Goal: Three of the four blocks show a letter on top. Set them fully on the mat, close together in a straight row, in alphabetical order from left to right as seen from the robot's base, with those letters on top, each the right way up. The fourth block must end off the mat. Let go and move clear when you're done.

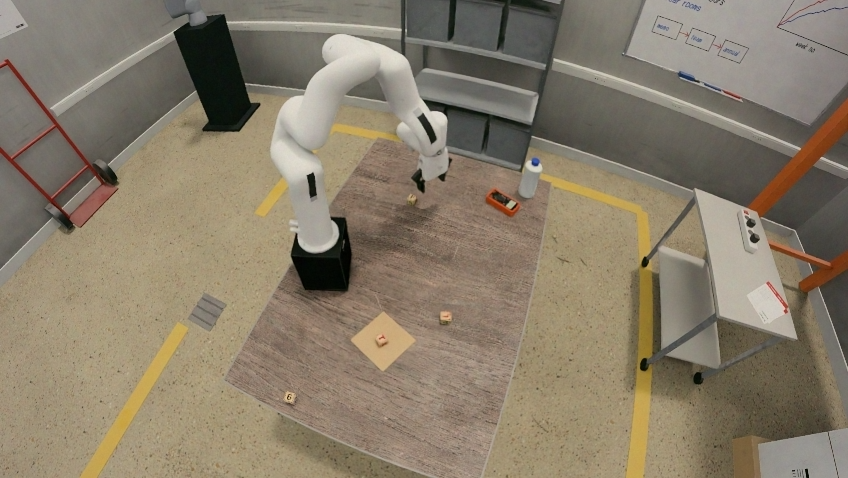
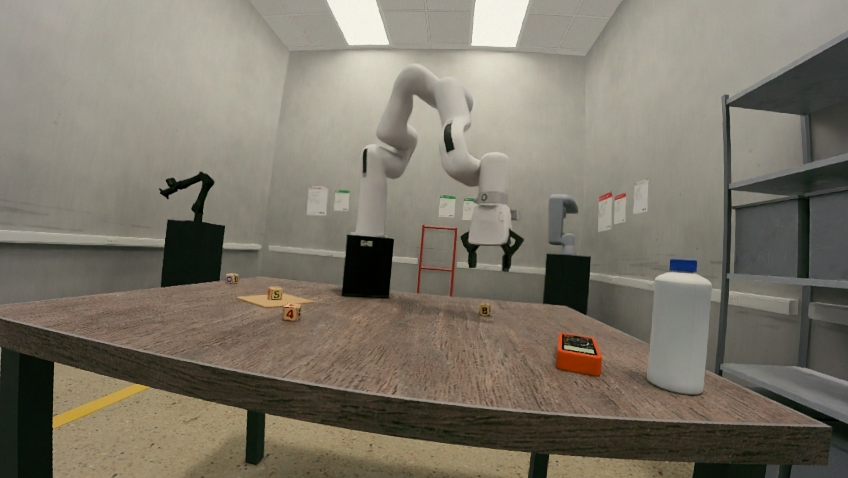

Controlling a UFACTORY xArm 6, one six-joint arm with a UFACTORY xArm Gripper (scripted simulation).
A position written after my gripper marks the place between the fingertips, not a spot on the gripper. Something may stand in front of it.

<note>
I see my gripper [image 2: 488, 269], a tan mat [image 1: 399, 340] and a white bottle [image 2: 681, 308].
</note>
